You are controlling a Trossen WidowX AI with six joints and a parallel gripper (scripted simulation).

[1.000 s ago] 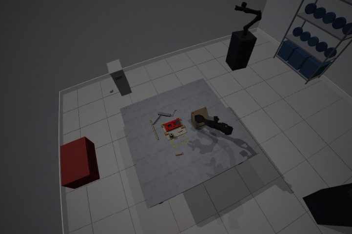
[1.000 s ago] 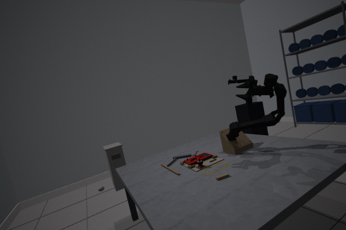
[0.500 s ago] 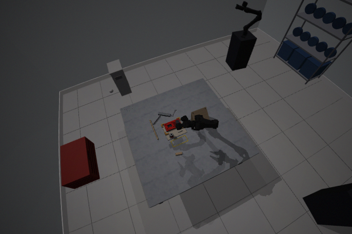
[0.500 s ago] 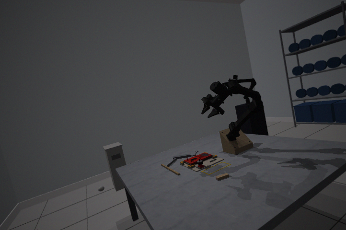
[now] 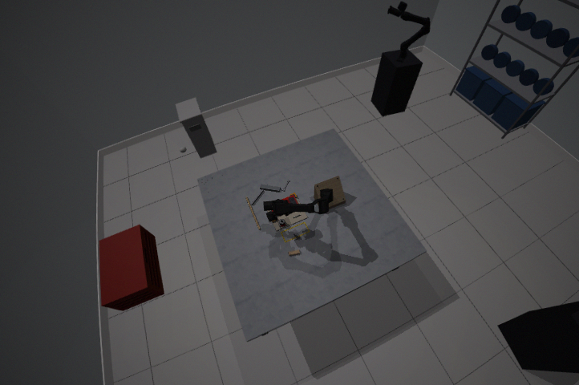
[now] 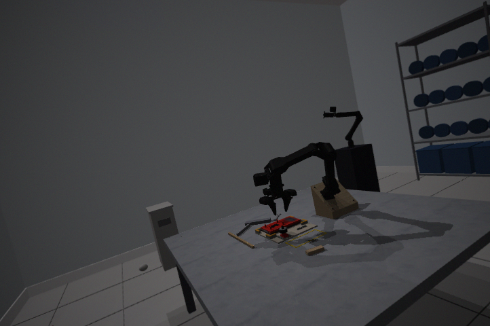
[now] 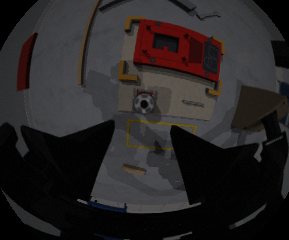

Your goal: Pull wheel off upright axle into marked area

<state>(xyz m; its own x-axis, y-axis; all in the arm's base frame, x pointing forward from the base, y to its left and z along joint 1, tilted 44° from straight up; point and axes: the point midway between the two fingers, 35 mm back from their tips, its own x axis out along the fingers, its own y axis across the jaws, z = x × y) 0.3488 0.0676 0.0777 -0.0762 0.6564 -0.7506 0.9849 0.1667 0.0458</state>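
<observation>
Now: gripper tip 90 mm above the wheel and 10 mm to the left of it. From my gripper tip the other things lie so: small wooden block 220 mm to the left, 120 mm below, 20 mm behind; then wooden strip 190 mm ahead, 160 mm to the right, 120 mm below; then upright axle 90 mm below, 10 mm to the right.
</observation>
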